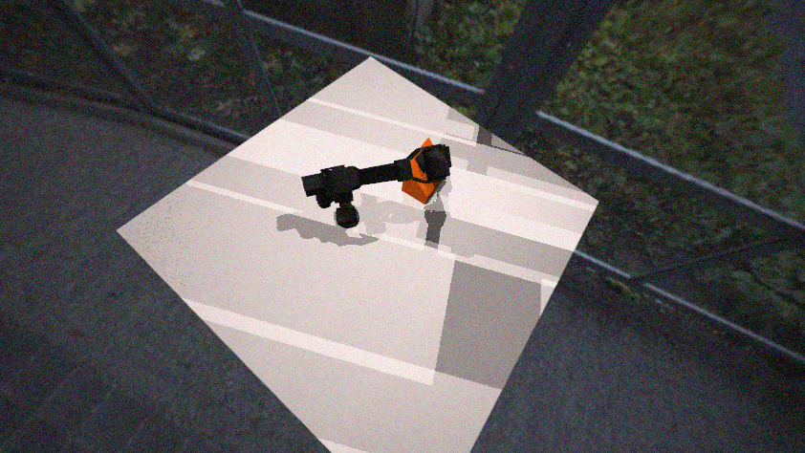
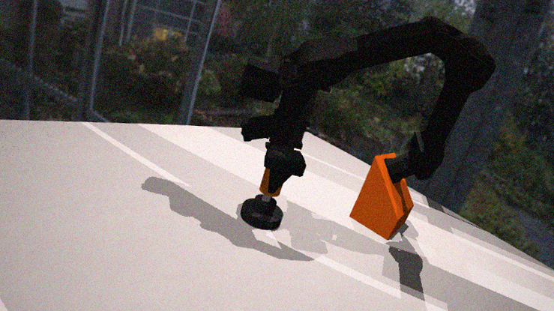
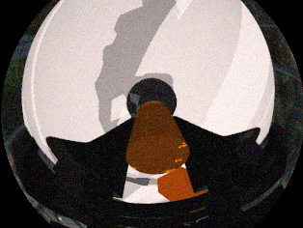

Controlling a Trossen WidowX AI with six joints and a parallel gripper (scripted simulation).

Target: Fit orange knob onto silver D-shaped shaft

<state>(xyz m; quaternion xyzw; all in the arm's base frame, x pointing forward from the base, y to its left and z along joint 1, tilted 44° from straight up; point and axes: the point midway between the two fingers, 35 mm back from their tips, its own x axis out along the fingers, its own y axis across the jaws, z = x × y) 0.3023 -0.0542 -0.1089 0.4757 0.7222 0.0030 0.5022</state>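
My gripper tip is now 40 mm below the orange knob. The rest, counted from my gripper tip: pedestal 40 mm below.
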